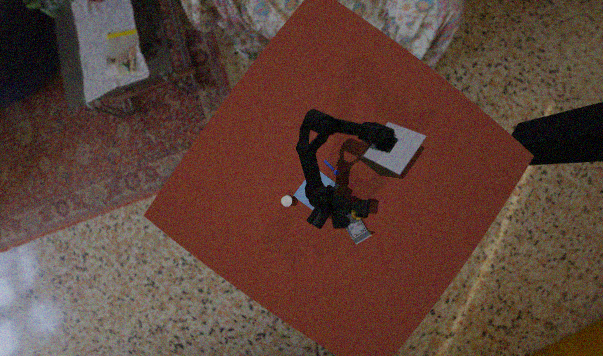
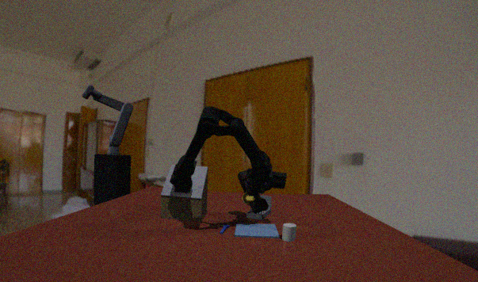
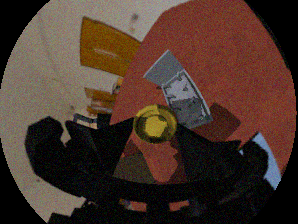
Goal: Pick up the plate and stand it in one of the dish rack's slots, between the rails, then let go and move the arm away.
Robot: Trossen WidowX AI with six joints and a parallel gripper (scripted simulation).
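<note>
The grey dish rack is 50 mm ahead of my gripper tip, 20 mm to the left of it and 50 mm below it. From my gripper tip the other things lie so: yellow plate 10 mm to the right; then blue spoon 90 mm behind, 180 mm to the right, 70 mm below; then light blue mat 30 mm ahead, 180 mm to the right, 70 mm below.
</note>
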